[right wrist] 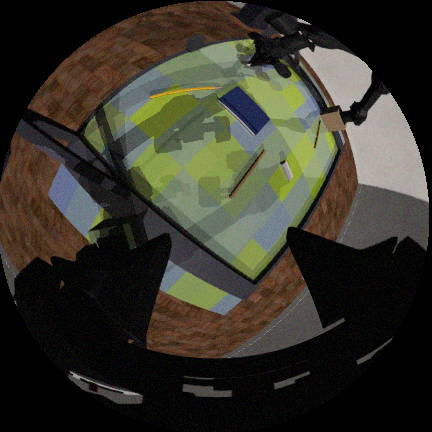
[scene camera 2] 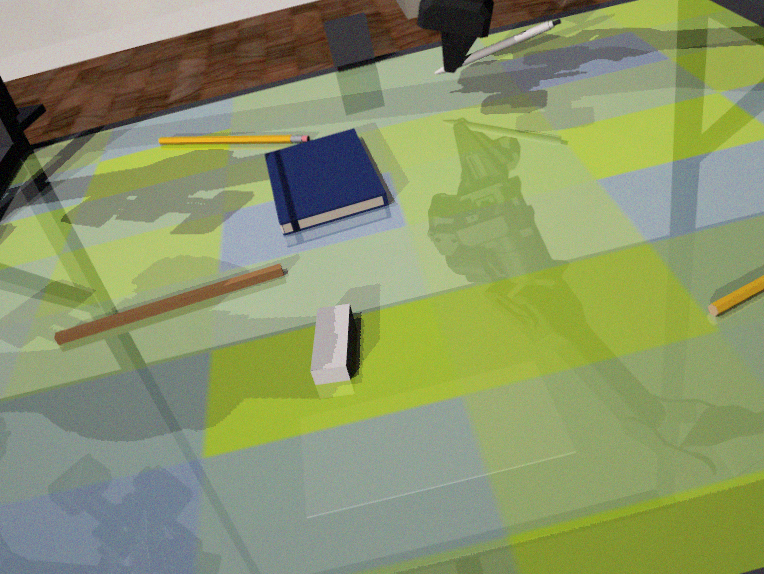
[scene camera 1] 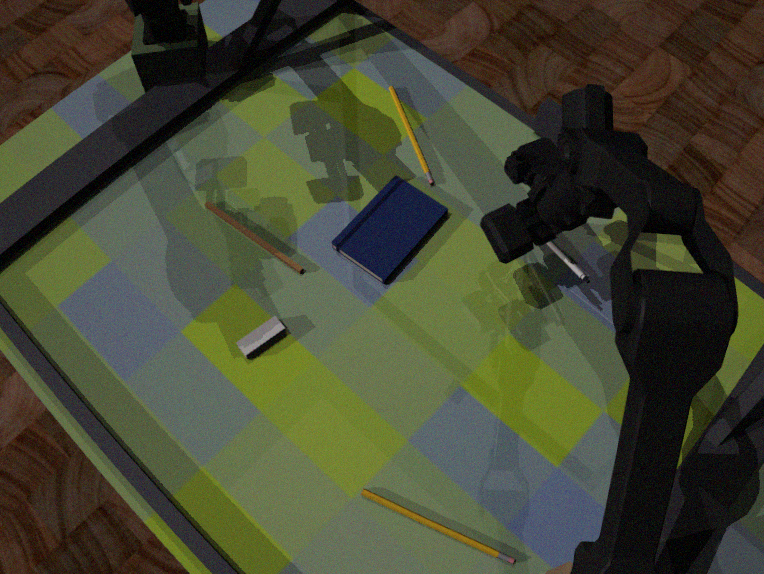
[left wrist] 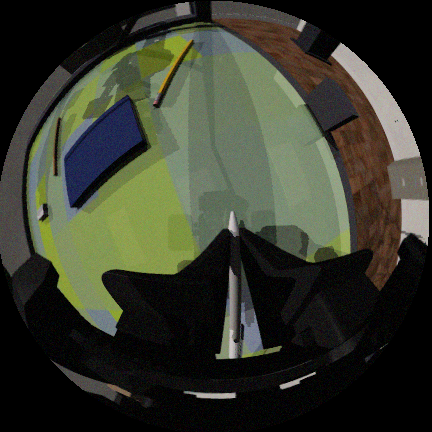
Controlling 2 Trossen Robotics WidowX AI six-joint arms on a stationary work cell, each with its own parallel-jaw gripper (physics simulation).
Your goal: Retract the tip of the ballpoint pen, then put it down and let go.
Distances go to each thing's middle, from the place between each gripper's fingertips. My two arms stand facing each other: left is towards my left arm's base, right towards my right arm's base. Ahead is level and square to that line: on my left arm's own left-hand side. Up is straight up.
My right gripper is now 24 cm above the brown stick (scene camera 2: 275, 271), 17 cm to the right of it and 3 cm short of it. Round my right hand: ballpoint pen (scene camera 2: 544, 27): 42 cm to the left, 28 cm behind, 20 cm below.
Right now the ballpoint pen is 5 cm to the left of my left hand and 2 cm above it. Also, from my left hand: brown stick: 32 cm ahead, 20 cm to the right, 3 cm below.
